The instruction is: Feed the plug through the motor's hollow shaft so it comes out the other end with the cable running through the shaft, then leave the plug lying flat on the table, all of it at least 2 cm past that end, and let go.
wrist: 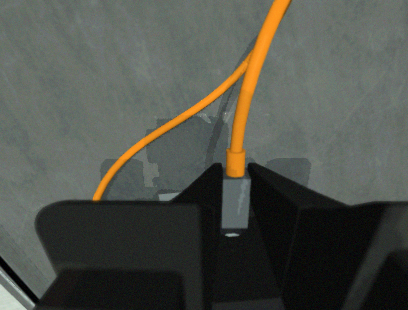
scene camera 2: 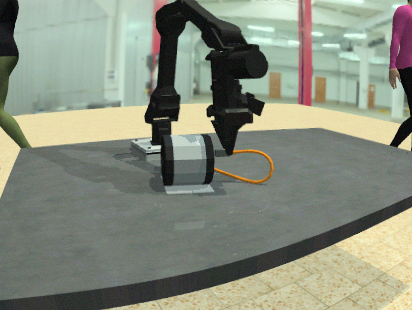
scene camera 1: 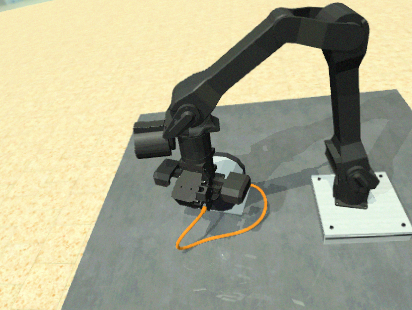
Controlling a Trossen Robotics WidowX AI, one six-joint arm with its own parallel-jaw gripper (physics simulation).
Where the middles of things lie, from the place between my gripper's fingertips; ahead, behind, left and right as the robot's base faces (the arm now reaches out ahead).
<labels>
Right now my hand is 1 cm to the left of the grey plug (wrist: 236, 190).
</labels>
